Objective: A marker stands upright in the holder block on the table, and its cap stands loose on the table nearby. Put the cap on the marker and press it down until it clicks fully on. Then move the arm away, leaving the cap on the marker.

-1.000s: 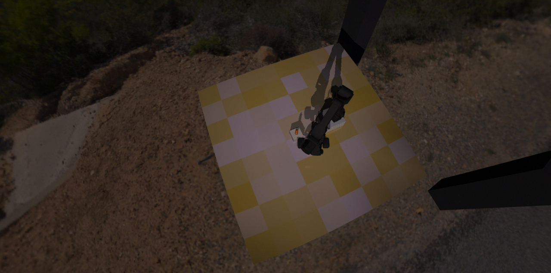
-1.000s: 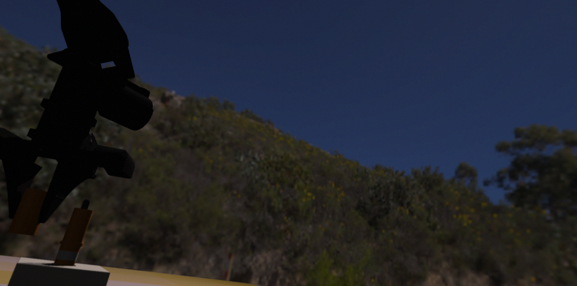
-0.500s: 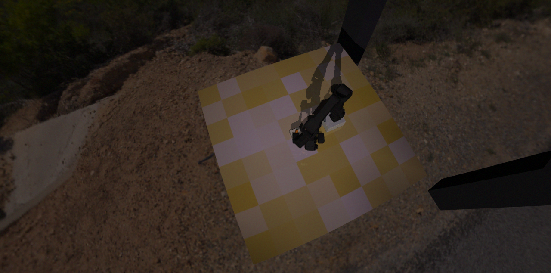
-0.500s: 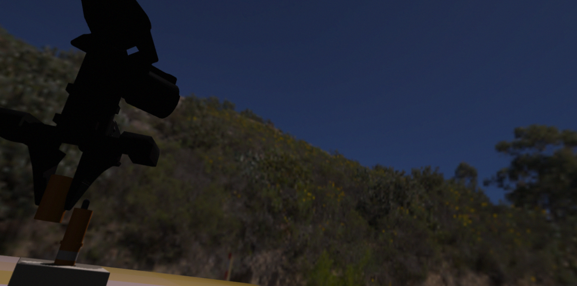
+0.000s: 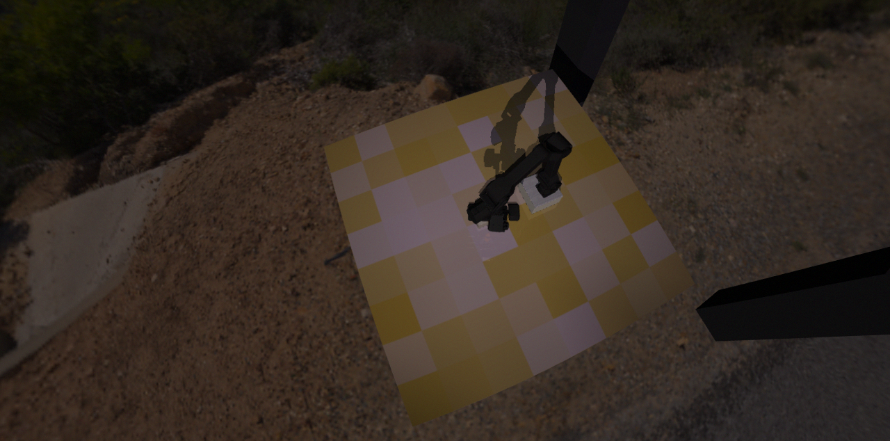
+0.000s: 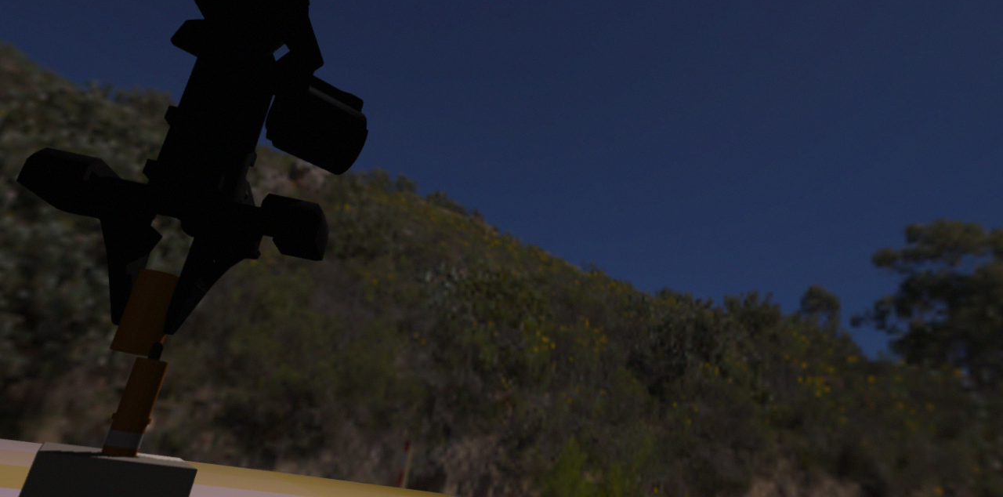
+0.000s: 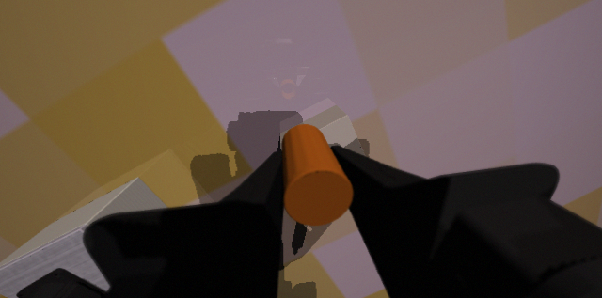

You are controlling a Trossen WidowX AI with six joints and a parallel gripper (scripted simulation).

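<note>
The white holder block is 90 mm below my gripper tip and 60 mm to the right of it. From my gripper tip the other things lie so: orange cap 10 mm above.
</note>
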